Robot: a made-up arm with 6 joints.
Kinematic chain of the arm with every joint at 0, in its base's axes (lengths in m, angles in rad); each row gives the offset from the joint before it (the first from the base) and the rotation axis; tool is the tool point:
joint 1: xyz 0 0 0.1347 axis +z
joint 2: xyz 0 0.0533 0 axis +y
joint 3: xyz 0 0 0.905 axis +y
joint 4: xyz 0 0 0.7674 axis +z
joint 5: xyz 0 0 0 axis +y
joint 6: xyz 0 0 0.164 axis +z
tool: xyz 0 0 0
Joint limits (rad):
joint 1: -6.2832..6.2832
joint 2: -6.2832..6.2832
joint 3: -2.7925..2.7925
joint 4: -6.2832..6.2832
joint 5: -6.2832..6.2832
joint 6: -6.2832..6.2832
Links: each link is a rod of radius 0.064 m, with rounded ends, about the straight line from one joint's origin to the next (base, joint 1, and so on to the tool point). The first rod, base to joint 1, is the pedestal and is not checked.
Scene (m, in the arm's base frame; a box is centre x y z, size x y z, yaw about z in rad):
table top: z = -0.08
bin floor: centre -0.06 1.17 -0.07 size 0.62 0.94 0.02 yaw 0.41
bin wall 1: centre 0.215 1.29 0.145 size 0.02 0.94 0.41 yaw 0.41
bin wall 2: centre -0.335 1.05 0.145 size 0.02 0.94 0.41 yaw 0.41
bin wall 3: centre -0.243 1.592 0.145 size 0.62 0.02 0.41 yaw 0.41
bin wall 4: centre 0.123 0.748 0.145 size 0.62 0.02 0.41 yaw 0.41
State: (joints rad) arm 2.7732 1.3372 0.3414 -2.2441 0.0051 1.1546
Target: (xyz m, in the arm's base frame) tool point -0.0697 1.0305 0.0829
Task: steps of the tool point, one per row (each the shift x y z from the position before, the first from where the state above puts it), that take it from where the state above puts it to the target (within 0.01 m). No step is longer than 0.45 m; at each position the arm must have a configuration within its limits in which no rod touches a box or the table.
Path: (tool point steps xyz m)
1: 0.2529 0.3394 0.1248
2: 0.3432 0.2230 0.1059
3: 0.3810 0.0848 0.0786
4: 0.3625 -0.0523 0.0446
5: 0.2949 -0.1658 0.0058
6: -0.0005 0.0329 -0.2664
7: 0.0005 -0.0329 -0.2549

